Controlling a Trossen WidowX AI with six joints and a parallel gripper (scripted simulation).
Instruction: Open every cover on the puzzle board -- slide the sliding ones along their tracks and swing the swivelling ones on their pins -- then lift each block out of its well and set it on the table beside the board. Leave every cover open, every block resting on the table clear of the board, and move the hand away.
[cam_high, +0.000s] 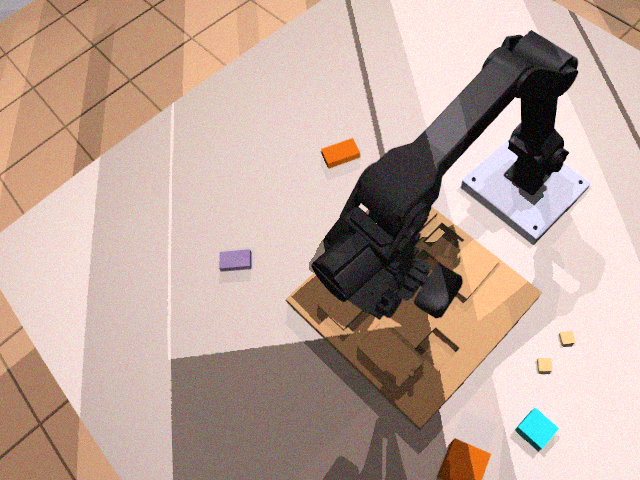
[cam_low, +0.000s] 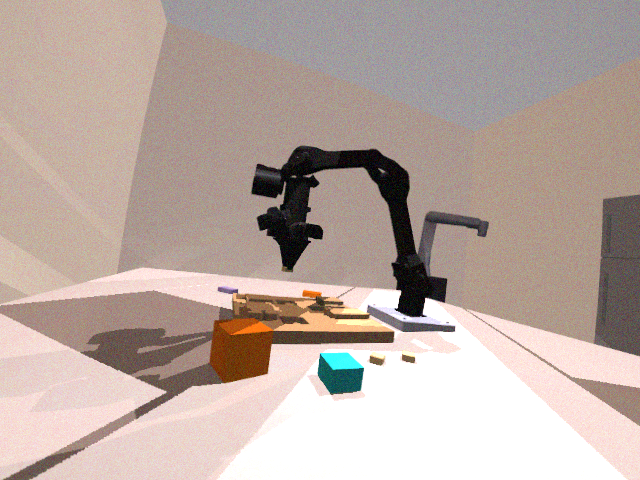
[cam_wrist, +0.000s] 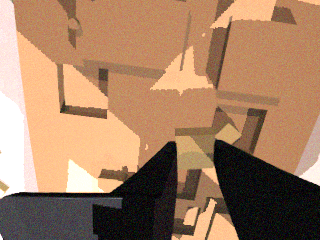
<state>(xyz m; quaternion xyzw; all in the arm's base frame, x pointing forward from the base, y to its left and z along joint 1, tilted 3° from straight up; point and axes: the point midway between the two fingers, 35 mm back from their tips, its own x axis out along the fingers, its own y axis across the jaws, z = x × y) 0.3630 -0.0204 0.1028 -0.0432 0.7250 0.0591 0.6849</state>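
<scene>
Now: gripper tip 9 cm above the tan puzzle board and 5 cm past it. Round my gripper tip: orange cube: 24 cm to the left, 11 cm ahead, 8 cm below; then purple block: 26 cm to the right, 11 cm ahead, 10 cm below; then cyan block: 29 cm to the left, 10 cm below.
</scene>
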